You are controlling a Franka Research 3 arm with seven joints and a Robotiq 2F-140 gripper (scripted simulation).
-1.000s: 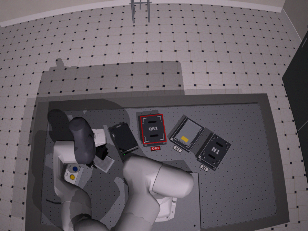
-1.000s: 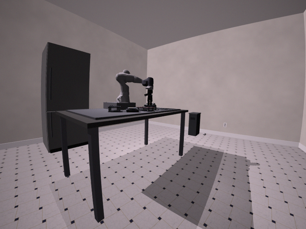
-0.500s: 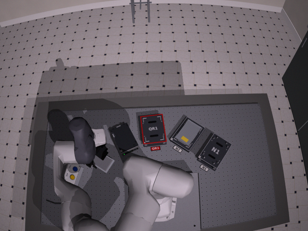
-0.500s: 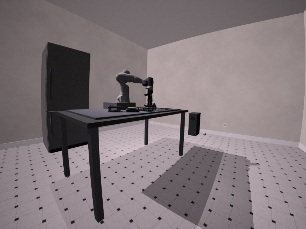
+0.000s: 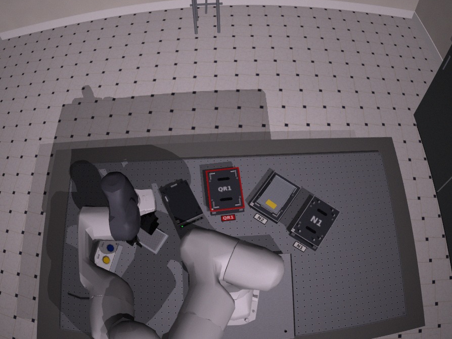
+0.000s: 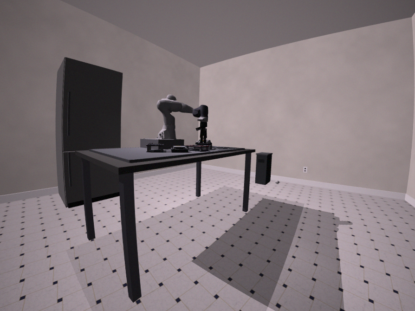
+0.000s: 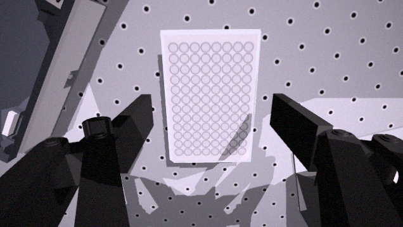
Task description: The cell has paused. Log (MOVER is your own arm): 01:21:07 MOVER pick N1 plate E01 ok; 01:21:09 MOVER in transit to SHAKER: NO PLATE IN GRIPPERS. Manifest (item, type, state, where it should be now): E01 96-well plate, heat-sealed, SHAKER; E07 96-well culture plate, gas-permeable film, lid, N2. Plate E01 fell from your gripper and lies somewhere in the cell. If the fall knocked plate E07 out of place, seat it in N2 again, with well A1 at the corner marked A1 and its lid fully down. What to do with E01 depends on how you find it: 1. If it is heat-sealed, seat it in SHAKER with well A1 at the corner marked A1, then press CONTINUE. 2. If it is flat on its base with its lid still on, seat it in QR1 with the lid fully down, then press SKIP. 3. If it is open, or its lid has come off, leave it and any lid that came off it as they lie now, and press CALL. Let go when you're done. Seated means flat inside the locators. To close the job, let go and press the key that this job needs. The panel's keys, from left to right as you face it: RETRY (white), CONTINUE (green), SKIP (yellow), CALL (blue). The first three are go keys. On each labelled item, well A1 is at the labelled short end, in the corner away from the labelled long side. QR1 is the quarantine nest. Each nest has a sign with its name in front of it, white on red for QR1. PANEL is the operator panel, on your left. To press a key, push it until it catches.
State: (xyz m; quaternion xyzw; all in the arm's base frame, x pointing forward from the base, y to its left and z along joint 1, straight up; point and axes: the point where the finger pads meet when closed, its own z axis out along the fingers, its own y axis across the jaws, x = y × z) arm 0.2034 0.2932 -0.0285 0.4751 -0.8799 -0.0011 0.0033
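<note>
Right now the plate E01 is 5 cm below my hand. Round my hand: blue key 13 cm to the left, 7 cm behind, 1 cm above; yellow key 15 cm to the left, 12 cm behind, 1 cm above; green continue key 16 cm to the left, 16 cm behind, 1 cm above.
</note>
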